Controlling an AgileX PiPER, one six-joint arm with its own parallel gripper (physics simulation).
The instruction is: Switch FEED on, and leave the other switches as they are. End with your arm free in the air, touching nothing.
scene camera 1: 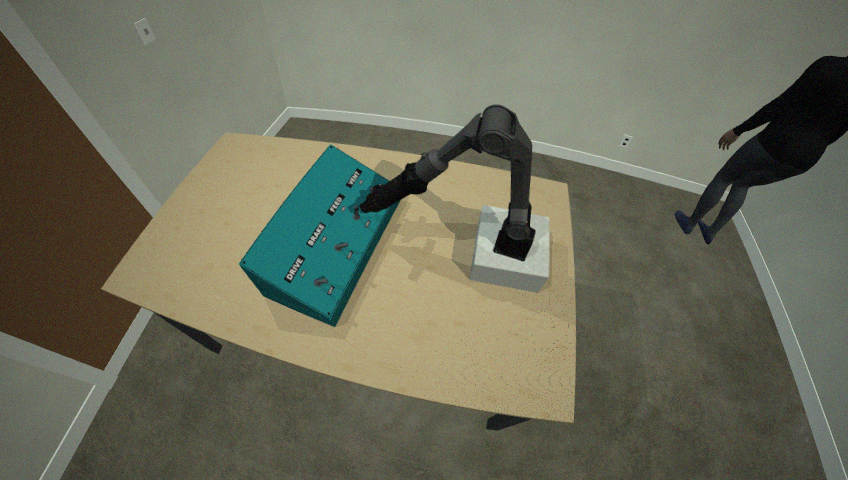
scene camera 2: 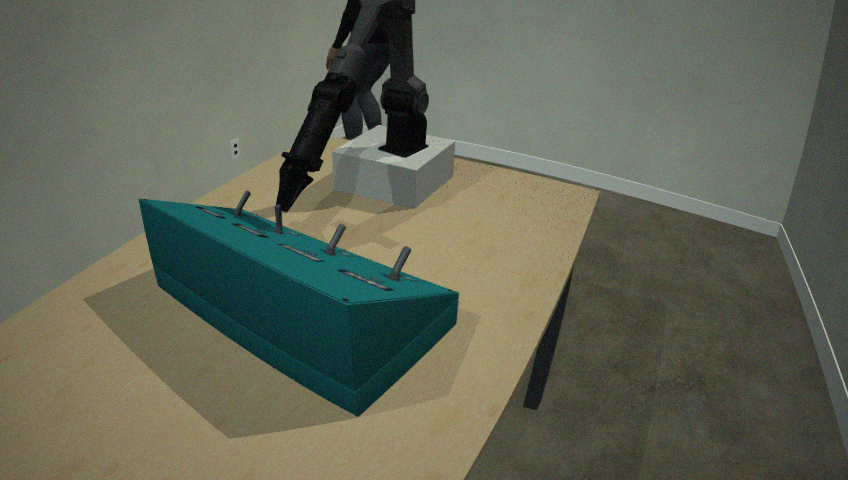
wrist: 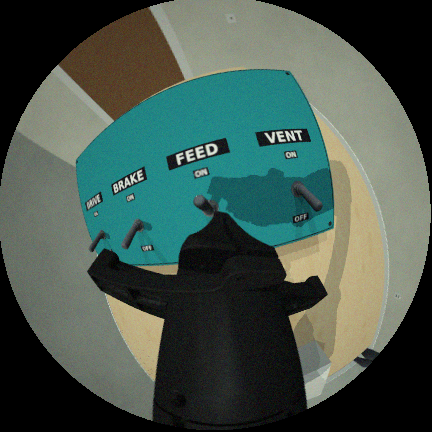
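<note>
The teal switch panel [scene camera 1: 285, 223] [scene camera 2: 255, 297] [wrist: 200, 110] carries four levers. The FEED lever [scene camera 1: 356, 212] [scene camera 2: 278, 218] [wrist: 201, 202] stands nearly upright in scene camera 2, and its tip leans towards the ON side in the wrist view. The VENT lever [scene camera 2: 242, 203] [wrist: 307, 196], BRAKE lever [scene camera 1: 340, 246] [scene camera 2: 336, 237] [wrist: 132, 233] and DRIVE lever [scene camera 1: 321, 281] [scene camera 2: 400, 262] [wrist: 97, 241] lean towards OFF. My gripper [scene camera 1: 365, 208] [scene camera 2: 285, 208] [wrist: 218, 220] is shut and empty, its tip right at the FEED lever's OFF side. Whether they touch is hard to tell; the lever's foot is partly hidden in the wrist view.
The panel stands on a wooden table [scene camera 1: 416, 350] [scene camera 2: 505, 237]. My arm's pale base block [scene camera 1: 508, 278] [scene camera 2: 374, 178] [wrist: 317, 367] stands on the robot's side of the panel. A person [scene camera 1: 791, 124] [scene camera 2: 351, 118] stands beyond the table.
</note>
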